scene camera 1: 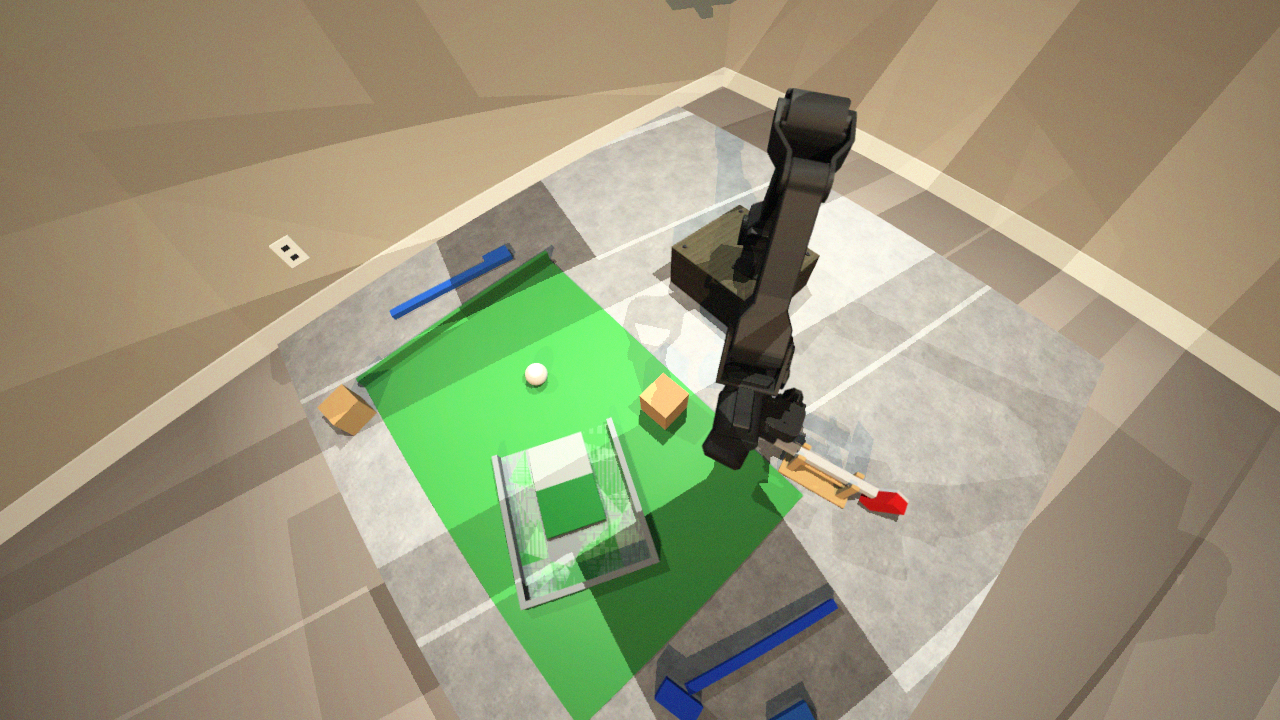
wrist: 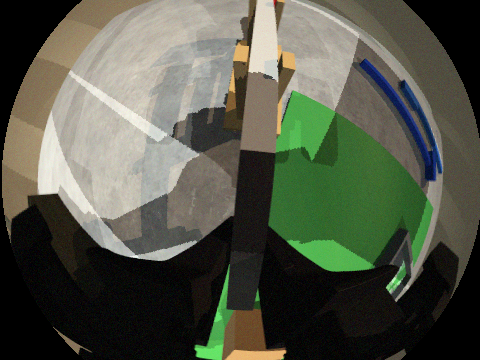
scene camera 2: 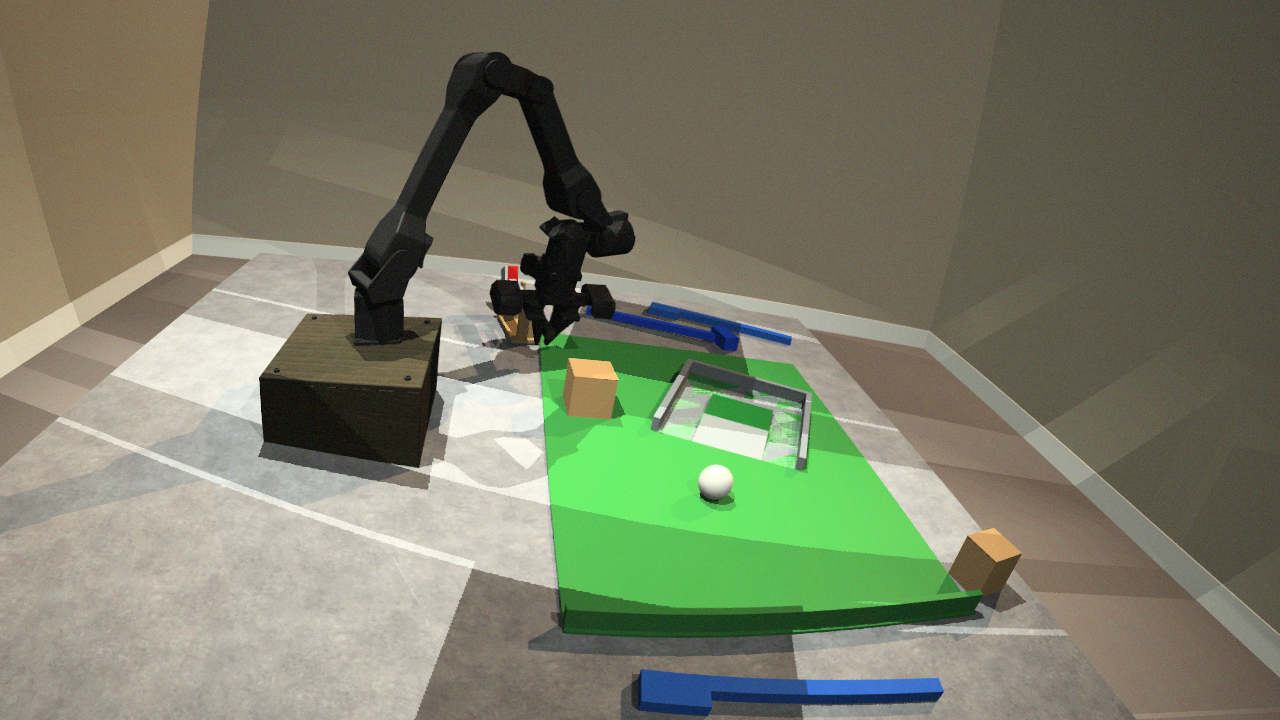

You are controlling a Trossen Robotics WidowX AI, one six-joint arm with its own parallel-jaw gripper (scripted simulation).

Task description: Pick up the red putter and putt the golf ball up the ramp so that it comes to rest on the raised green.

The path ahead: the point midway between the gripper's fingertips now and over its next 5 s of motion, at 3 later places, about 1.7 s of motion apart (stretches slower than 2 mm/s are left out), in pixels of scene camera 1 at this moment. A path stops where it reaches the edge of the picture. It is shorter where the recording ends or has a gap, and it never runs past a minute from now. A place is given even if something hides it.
My gripper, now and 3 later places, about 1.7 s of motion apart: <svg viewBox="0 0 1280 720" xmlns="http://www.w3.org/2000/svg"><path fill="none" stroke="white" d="M749 433L663 355L617 272L616 276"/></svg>
